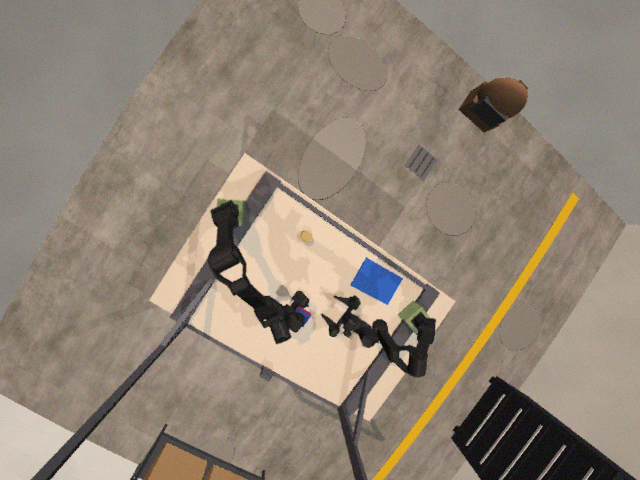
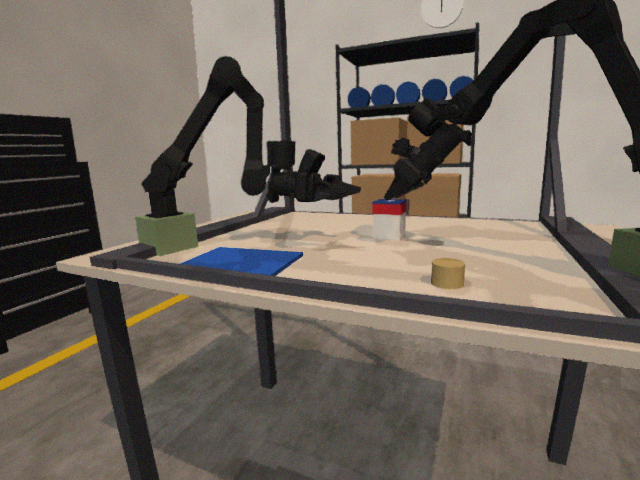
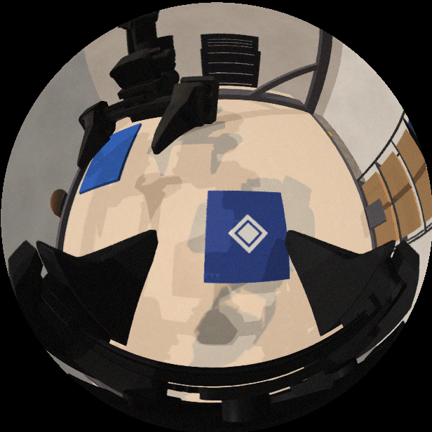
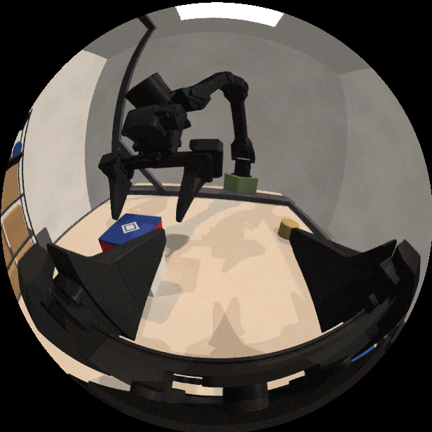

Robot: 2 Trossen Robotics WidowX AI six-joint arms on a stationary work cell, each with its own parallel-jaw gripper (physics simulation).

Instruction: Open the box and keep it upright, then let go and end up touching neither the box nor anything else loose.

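Seen in the pictures: left gripper, fingertip midpoint: (image 2: 390, 198); right gripper, fingertip midpoint: (image 1: 327, 305) (image 2: 354, 190); left arm's base, origin of the base link: (image 1: 229, 212); right arm's base, origin of the base link: (image 1: 419, 321) (image 2: 164, 215).
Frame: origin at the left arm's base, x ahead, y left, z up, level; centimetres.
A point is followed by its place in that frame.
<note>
The box (image 1: 303, 316) (image 2: 388, 227) {x 32.2, y -38.7, z -5.0 cm} (image 3: 220, 250) (image 4: 145, 222) stands upright on the table, with a white body and a red-sided lid whose blue top bears a white diamond. The lid sits closed on it. My left gripper (image 1: 301, 308) {x 31.6, y -39.6, z 2.0 cm} (image 2: 387, 197) {x 31.6, y -39.6, z 2.0 cm} (image 3: 223, 237) (image 4: 142, 220) is open and points down at a slant, its fingertips close above the lid; whether a finger touches it I cannot tell. My right gripper (image 1: 329, 306) {x 41.4, y -34.3, z 4.8 cm} (image 2: 359, 189) {x 41.4, y -34.3, z 4.8 cm} (image 3: 108, 158) (image 4: 229, 234) is open and empty, level and apart from the box.
A blue mat (image 1: 376, 281) {x 65.7, y -26.5, z -7.3 cm} (image 2: 242, 259) {x 65.9, y -26.1, z -7.3 cm} (image 3: 112, 157) lies flat near one corner of the table. A short brass cylinder (image 1: 306, 236) {x 31.5, y -7.7, z -4.6 cm} (image 2: 448, 273) {x 32.6, y -5.6, z -5.6 cm} (image 4: 288, 227) stands on the table. A dark rail (image 2: 361, 290) {x 46.6, y -2.7, z -6.1 cm} edges the table top. The two grippers are near each other.
</note>
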